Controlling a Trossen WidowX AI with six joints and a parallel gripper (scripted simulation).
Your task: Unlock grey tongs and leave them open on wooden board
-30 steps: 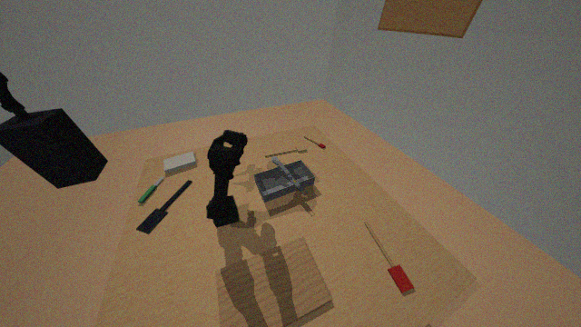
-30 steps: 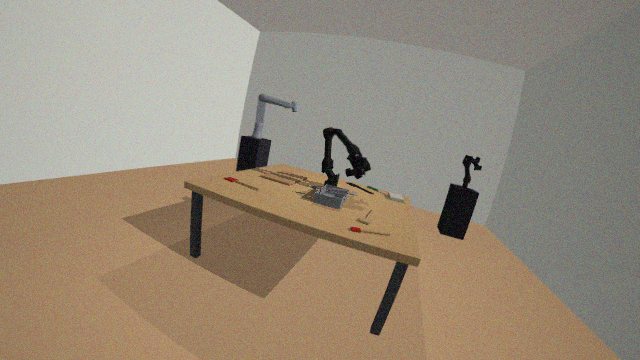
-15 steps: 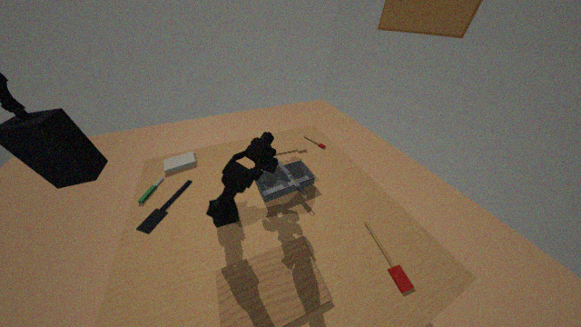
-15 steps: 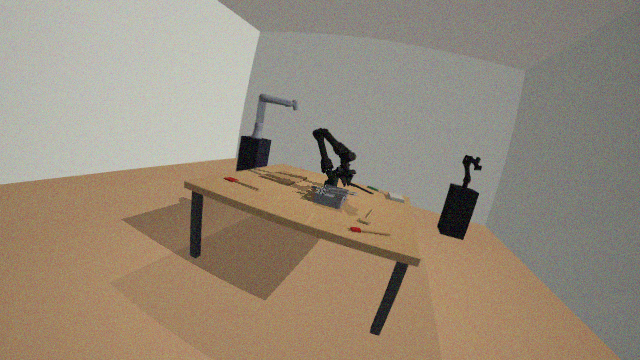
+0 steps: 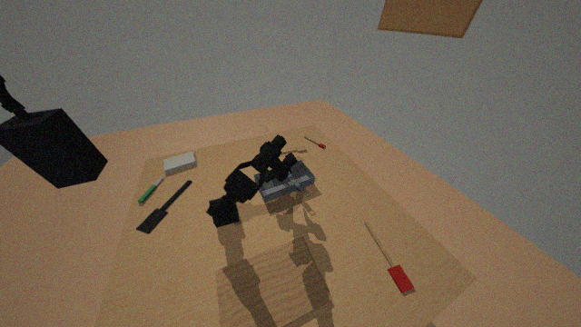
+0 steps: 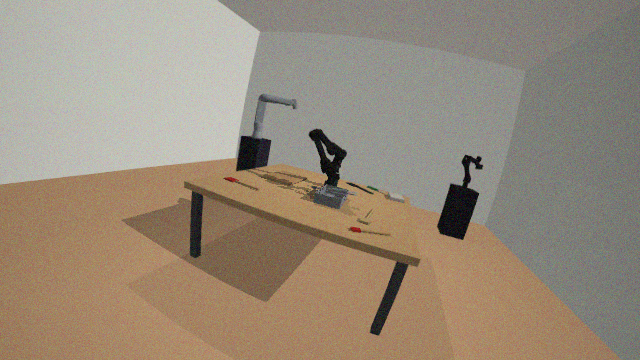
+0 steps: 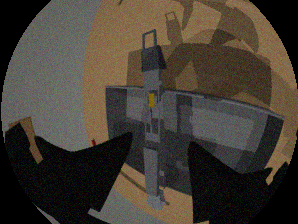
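Now: the yellow lock slider 4 cm ahead of my gripper tip, 3 cm to the right of it and 3 cm below it. The rest, counted from my gripper tip: wooden board 41 cm to the right, 22 cm behind, 9 cm below; then grey roasting tin 7 cm below, 4 cm to the left; then red-handled tool 51 cm to the right, 25 cm ahead, 9 cm below.
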